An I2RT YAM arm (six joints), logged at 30 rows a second.
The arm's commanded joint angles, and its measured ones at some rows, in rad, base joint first. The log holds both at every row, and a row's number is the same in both.
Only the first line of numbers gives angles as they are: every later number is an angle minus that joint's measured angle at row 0.
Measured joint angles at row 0: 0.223, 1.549, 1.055, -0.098, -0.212, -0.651
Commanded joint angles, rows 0 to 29: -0.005, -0.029, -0.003, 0.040, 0.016, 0.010; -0.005, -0.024, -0.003, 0.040, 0.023, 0.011; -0.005, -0.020, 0.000, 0.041, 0.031, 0.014; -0.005, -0.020, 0.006, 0.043, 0.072, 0.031; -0.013, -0.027, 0.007, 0.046, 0.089, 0.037; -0.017, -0.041, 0.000, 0.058, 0.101, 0.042; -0.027, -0.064, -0.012, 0.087, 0.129, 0.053; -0.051, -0.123, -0.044, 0.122, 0.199, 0.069; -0.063, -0.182, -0.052, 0.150, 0.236, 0.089; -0.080, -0.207, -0.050, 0.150, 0.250, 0.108; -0.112, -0.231, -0.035, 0.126, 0.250, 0.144; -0.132, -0.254, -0.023, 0.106, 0.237, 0.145; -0.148, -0.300, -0.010, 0.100, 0.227, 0.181; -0.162, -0.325, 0.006, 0.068, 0.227, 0.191; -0.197, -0.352, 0.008, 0.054, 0.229, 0.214; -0.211, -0.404, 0.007, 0.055, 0.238, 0.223; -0.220, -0.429, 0.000, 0.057, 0.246, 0.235; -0.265, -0.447, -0.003, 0.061, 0.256, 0.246; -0.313, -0.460, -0.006, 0.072, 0.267, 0.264; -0.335, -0.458, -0.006, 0.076, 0.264, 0.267; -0.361, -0.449, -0.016, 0.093, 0.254, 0.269; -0.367, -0.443, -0.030, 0.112, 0.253, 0.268; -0.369, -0.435, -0.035, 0.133, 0.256, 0.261; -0.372, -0.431, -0.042, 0.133, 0.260, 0.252; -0.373, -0.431, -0.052, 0.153, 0.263, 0.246; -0.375, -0.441, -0.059, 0.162, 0.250, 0.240; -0.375, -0.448, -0.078, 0.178, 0.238, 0.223; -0.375, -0.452, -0.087, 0.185, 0.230, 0.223; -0.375, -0.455, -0.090, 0.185, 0.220, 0.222; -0.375, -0.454, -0.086, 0.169, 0.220, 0.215
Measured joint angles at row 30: -0.376, -0.433, -0.080, 0.122, 0.242, 0.222
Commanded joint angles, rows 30 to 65: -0.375, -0.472, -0.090, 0.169, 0.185, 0.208; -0.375, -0.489, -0.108, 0.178, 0.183, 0.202; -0.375, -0.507, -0.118, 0.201, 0.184, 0.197; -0.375, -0.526, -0.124, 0.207, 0.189, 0.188; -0.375, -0.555, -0.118, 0.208, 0.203, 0.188; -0.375, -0.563, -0.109, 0.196, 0.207, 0.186; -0.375, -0.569, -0.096, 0.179, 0.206, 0.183; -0.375, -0.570, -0.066, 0.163, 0.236, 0.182; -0.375, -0.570, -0.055, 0.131, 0.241, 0.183; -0.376, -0.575, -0.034, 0.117, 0.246, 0.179; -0.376, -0.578, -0.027, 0.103, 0.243, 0.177; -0.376, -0.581, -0.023, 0.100, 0.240, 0.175; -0.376, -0.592, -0.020, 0.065, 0.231, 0.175; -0.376, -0.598, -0.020, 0.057, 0.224, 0.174; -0.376, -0.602, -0.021, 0.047, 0.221, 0.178; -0.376, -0.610, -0.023, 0.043, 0.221, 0.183; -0.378, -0.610, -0.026, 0.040, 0.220, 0.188; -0.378, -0.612, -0.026, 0.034, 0.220, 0.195; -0.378, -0.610, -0.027, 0.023, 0.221, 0.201; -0.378, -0.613, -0.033, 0.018, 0.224, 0.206; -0.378, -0.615, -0.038, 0.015, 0.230, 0.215; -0.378, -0.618, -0.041, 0.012, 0.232, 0.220; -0.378, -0.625, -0.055, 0.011, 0.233, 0.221; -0.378, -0.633, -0.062, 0.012, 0.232, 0.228; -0.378, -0.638, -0.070, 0.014, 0.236, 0.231; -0.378, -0.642, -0.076, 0.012, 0.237, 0.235; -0.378, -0.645, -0.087, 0.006, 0.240, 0.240; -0.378, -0.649, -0.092, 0.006, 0.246, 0.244; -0.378, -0.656, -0.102, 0.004, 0.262, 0.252; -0.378, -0.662, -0.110, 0.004, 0.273, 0.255; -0.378, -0.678, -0.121, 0.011, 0.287, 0.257; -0.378, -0.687, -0.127, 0.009, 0.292, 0.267; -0.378, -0.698, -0.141, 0.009, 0.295, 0.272; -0.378, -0.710, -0.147, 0.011, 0.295, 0.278; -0.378, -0.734, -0.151, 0.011, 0.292, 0.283; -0.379, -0.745, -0.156, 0.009, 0.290, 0.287
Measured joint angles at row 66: -0.377, -0.684, -0.143, -0.022, 0.267, 0.243
